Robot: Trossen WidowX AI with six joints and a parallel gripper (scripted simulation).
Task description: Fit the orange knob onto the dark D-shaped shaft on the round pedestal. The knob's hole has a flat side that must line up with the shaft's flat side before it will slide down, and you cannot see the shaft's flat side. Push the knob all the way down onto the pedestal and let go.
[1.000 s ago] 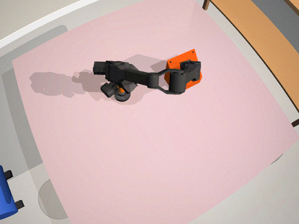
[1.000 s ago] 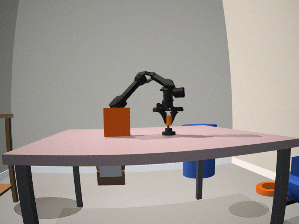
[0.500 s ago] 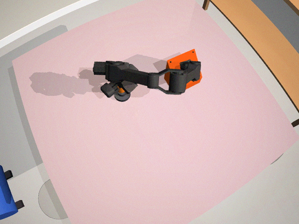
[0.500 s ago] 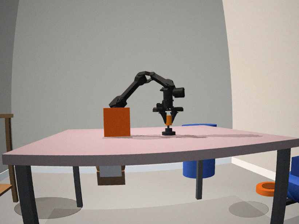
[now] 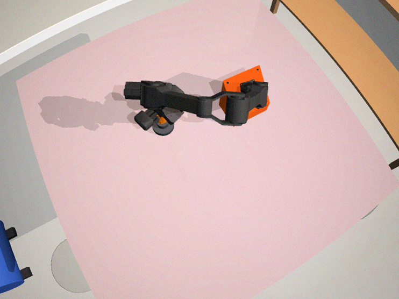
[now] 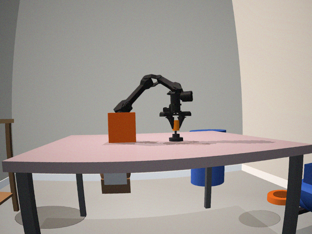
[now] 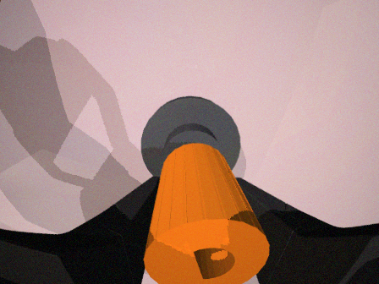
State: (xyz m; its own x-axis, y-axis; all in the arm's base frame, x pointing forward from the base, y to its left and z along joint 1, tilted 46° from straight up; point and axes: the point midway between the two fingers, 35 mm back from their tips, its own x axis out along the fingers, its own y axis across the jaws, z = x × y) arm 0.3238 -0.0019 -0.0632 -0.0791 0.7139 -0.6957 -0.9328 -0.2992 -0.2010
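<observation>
Now: gripper tip 2 cm below the orange knob. From my gripper tip the other things lie so: pedestal 4 cm below.
</observation>
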